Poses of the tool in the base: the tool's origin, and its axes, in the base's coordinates. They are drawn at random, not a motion.
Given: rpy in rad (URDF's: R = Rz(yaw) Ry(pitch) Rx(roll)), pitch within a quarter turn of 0, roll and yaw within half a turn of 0; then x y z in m.
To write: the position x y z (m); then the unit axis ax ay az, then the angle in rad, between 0 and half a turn. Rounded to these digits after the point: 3 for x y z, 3 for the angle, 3 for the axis.
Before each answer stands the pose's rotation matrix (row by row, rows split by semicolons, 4 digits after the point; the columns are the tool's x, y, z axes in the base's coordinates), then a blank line. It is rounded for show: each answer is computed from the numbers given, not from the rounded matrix.
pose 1, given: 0.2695 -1.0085 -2.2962 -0.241 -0.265 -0.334
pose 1, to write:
-0.3537 0.8707 0.3418; -0.3989 -0.4709 0.7868; 0.8460 0.1419 0.5139

-0.241 -0.265 -0.334 -0.427 -0.334 -0.840 2.285
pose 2, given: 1.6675 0.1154 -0.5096 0.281 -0.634 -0.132
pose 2, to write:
0.8671 0.0529 -0.4953; -0.4846 -0.1402 -0.8634; -0.1151 0.9887 -0.0959

0.281 -0.634 -0.132 0.942 -0.193 -0.273 1.756
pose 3, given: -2.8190 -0.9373 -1.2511 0.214 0.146 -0.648
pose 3, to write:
0.1860 -0.8201 0.5412; -0.5620 -0.5406 -0.6260; 0.8060 -0.1877 -0.5614

0.214 0.146 -0.648 0.764 -0.462 0.450 2.851
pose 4, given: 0.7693 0.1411 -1.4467 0.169 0.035 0.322
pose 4, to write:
0.1225 0.7250 -0.6778; -0.9824 -0.0082 -0.1864; -0.1406 0.6887 0.7113

0.169 0.035 0.322 0.439 -0.270 -0.857 1.658
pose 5, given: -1.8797 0.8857 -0.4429 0.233 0.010 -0.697
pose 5, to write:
0.5717 -0.7968 0.1956; -0.2712 0.0415 0.9616; -0.7744 -0.6028 -0.1924

0.233 0.010 -0.697 -0.817 0.507 0.275 1.865
